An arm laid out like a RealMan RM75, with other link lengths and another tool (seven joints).
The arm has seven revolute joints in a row. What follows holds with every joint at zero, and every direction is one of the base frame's.
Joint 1 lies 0.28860 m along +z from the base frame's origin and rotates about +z.
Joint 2 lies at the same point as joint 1 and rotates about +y.
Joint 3 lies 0.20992 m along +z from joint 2 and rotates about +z.
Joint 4 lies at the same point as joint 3 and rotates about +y.
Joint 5 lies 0.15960 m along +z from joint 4 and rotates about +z.
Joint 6 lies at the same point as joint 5 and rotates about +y.
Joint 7 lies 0.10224 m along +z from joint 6 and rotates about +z.
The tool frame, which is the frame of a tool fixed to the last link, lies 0.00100 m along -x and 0.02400 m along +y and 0.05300 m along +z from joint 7; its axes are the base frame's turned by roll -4.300, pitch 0.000 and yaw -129.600 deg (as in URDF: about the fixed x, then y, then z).
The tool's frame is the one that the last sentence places.
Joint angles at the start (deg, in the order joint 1, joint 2, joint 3, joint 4, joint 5, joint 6, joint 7): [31.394 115.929 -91.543 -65.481 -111.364 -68.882 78.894]
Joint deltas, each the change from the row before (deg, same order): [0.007 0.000 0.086 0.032 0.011 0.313 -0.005]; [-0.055 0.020 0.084 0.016 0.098 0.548 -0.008]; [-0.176 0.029 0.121 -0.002 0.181 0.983 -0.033]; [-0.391 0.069 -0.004 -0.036 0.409 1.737 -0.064]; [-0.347 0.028 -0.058 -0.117 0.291 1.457 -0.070]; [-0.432 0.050 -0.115 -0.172 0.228 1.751 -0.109]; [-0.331 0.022 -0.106 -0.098 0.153 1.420 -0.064]
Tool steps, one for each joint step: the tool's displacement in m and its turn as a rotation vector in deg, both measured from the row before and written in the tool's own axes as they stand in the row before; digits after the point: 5 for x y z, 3 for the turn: [0.00066 0.00087 0.00006 -0.275 0.250 0.078]; [0.00101 0.00111 0.00021 -0.397 0.463 0.174]; [0.00146 0.00197 0.00031 -0.716 0.811 0.330]; [0.00205 0.00271 0.00084 -1.115 1.343 0.567]; [0.00164 0.00233 0.00057 -0.979 1.080 0.354]; [0.00167 0.00281 0.00074 -1.220 1.202 0.317]; [0.00118 0.00243 0.00059 -1.019 0.908 0.270]
